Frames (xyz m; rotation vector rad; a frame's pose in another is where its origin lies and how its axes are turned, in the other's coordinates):
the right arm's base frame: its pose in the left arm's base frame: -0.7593 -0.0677 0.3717 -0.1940 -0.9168 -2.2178
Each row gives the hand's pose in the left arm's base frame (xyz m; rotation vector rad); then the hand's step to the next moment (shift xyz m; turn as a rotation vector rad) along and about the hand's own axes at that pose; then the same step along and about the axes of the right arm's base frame.
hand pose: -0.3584 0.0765 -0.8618 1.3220 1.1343 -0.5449
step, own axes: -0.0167 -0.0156 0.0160 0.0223 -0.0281 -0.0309
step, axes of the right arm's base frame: 0.0258 0.0042 -0.0098 -0.0085 -0.0466 0.0013
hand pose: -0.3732 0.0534 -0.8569 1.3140 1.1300 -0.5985
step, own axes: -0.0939 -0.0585 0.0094 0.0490 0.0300 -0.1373
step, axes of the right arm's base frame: 0.1086 -0.0034 0.0229 -0.0914 -0.0774 0.0884
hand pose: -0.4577 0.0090 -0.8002 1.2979 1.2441 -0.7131
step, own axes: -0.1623 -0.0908 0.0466 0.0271 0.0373 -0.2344
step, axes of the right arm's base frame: 0.1850 0.0387 0.0321 -0.1081 -0.1152 0.1792
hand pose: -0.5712 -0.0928 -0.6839 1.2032 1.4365 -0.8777
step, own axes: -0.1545 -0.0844 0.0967 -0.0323 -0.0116 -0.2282
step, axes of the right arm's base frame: 0.1747 0.0992 0.0017 -0.0360 -0.1024 0.2037
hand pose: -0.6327 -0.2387 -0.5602 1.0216 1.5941 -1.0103
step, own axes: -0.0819 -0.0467 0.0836 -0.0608 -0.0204 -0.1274
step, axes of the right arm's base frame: 0.0894 0.0868 -0.0186 0.0061 -0.0309 0.1391
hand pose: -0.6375 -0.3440 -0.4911 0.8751 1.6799 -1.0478
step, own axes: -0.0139 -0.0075 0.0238 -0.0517 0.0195 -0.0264
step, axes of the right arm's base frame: 0.0146 0.0223 -0.0103 -0.0141 0.0304 0.0513
